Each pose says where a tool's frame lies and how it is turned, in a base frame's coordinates. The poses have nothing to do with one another.
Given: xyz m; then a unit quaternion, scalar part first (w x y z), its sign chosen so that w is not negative.
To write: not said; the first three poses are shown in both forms.
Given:
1: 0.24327 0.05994 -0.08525 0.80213 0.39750 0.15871 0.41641
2: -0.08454 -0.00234 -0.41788 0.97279 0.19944 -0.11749 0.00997
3: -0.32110 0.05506 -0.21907 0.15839 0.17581 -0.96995 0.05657
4: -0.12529 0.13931 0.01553 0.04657 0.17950 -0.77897 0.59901
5: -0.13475 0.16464 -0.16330 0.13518 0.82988 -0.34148 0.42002
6: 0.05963 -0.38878 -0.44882 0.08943 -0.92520 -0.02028 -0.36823
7: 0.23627 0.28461 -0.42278 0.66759 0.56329 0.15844 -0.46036
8: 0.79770 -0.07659 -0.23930 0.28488 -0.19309 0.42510 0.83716
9: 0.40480 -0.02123 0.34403 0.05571 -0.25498 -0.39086 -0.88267
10: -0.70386 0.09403 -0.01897 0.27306 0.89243 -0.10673 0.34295
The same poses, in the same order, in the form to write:
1: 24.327 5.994 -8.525 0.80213 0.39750 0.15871 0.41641
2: -8.454 -0.234 -41.788 0.97279 0.19944 -0.11749 0.00997
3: -32.110 5.506 -21.907 0.15839 0.17581 -0.96995 0.05657
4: -12.529 13.931 1.553 0.04657 0.17950 -0.77897 0.59901
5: -13.475 16.464 -16.330 0.13518 0.82988 -0.34148 0.42002
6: 5.963 -38.878 -44.882 0.08943 -0.92520 -0.02028 -0.36823
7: 23.627 28.461 -42.278 0.66759 0.56329 0.15844 -0.46036
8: 79.770 -7.659 -23.930 0.28488 -0.19309 0.42510 0.83716
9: 40.480 -2.123 34.403 0.05571 -0.25498 -0.39086 -0.88267
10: -70.386 9.403 -1.897 0.27306 0.89243 -0.10673 0.34295
